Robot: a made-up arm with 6 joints.
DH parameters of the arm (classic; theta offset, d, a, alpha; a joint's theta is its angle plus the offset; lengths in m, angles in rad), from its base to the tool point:
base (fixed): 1.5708 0.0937 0 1.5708
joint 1: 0 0.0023 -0.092 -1.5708
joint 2: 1.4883 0 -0.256 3.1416
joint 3: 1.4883 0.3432 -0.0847 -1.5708
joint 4: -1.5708 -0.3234 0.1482 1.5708
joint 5: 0 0.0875 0.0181 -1.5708
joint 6: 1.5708 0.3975 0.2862 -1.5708
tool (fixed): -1.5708 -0.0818 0 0
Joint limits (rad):
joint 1: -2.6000..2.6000
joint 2: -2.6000..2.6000
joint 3: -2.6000..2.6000
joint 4: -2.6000..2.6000
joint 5: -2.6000..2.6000
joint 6: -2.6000..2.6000
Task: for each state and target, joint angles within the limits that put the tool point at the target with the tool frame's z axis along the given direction. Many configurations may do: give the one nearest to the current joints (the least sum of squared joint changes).
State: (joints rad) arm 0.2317 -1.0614 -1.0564 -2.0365 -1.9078 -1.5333
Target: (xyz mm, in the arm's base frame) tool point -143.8 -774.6 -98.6 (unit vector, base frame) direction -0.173 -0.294 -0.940
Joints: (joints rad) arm 0.5610 -0.6125 -1.0249 -2.2845 -1.4670 -2.0502
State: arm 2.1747 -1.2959 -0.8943 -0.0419 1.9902 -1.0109
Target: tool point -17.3 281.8 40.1 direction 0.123 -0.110 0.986
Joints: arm 2.3679 -1.7992 -0.8764 -0.8078 1.6239 -1.0018
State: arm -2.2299 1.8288 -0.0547 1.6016 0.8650 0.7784
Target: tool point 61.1 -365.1 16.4 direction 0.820 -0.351 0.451
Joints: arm -2.3424 2.2666 -0.1385 2.0447 0.7585 0.2827
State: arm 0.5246 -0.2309 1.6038 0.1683 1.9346 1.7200
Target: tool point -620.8 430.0 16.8 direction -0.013 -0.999 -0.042
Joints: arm 0.6967 0.8256 1.4084 -0.2666 2.3386 2.2040
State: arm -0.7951 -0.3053 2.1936 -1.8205 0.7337 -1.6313
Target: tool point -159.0 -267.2 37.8 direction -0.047 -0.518 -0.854
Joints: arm -0.4367 -0.1563 1.6093 -1.3022 0.3810 -1.8860
